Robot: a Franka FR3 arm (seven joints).
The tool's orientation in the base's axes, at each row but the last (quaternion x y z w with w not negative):
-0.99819 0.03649 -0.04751 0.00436
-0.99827 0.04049 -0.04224 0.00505
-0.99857 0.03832 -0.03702 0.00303
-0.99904 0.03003 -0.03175 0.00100
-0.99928 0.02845 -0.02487 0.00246
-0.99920 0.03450 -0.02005 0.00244
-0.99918 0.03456 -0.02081 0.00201
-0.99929 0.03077 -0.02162 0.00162
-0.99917 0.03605 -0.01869 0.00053
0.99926 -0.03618 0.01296 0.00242
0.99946 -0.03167 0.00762 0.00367
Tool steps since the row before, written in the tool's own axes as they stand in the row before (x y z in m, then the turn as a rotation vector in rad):
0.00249 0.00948 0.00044 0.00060 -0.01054 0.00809
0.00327 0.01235 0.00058 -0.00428 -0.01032 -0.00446
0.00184 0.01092 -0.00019 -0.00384 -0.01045 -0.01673
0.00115 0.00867 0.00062 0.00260 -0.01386 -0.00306
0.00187 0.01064 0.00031 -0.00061 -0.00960 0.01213
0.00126 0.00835 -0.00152 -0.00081 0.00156 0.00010
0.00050 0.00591 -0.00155 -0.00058 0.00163 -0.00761
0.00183 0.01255 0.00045 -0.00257 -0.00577 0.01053
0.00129 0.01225 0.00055 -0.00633 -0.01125 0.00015
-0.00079 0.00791 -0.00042 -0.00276 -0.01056 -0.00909
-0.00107 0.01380 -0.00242 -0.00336 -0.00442 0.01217
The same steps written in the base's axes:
0.00183 -0.00963 -0.00032 0.00213 0.01051 -0.00787
0.00230 -0.01257 -0.00047 -0.00380 0.01060 0.00422
0.00098 -0.01103 0.00023 -0.00426 0.01066 0.01649
0.00067 -0.00872 -0.00058 0.00323 0.01368 0.00327
0.00128 -0.01073 -0.00028 0.00054 0.00966 -0.01208
0.00062 -0.00842 0.00152 -0.00091 -0.00150 -0.00014
0.00003 -0.00593 0.00154 -0.00101 -0.00161 0.00757
0.00107 -0.01264 -0.00043 -0.00175 0.00594 -0.01060
0.00042 -0.01231 -0.00053 -0.00549 0.01168 -0.00036
-0.00137 -0.00783 0.00043 -0.00222 0.01078 0.00897
-0.00198 -0.01369 0.00250 -0.00289 0.00453 -0.01225

